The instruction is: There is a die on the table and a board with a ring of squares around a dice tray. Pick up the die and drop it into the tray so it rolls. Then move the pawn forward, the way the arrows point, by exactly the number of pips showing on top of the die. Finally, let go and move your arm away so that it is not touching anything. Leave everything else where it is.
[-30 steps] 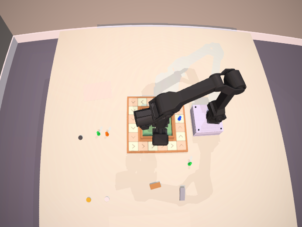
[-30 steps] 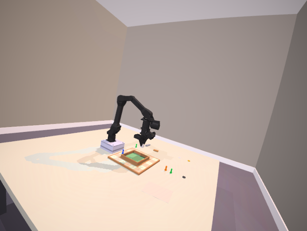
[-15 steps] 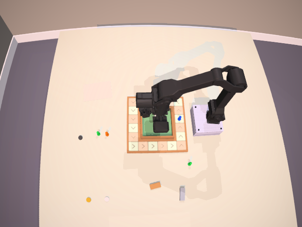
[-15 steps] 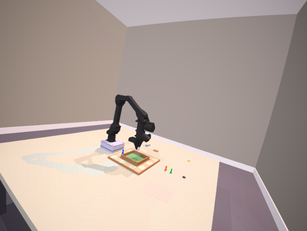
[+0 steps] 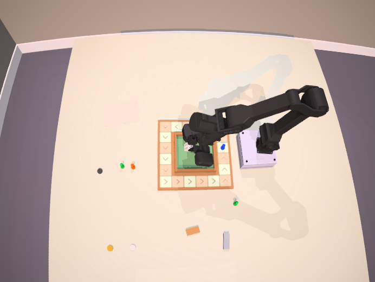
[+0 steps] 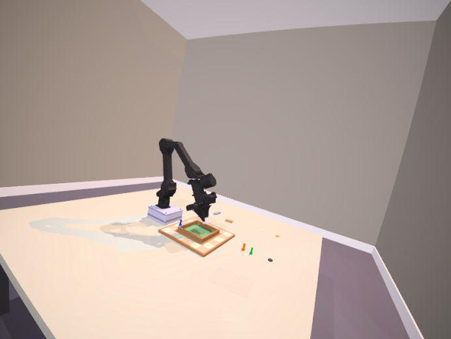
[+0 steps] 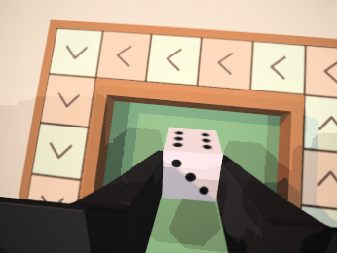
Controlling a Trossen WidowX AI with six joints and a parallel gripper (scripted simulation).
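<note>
Now: the blue pawn 140 mm behind my gripper tip, 40 mm to the right of it and 60 mm below it. Round my gripper tip: orange pawn: 200 mm ahead, 70 mm to the left, 70 mm below; pale die: right at my gripper tip; green dice tray: 30 mm behind, 10 mm to the right, 80 mm below.
</note>
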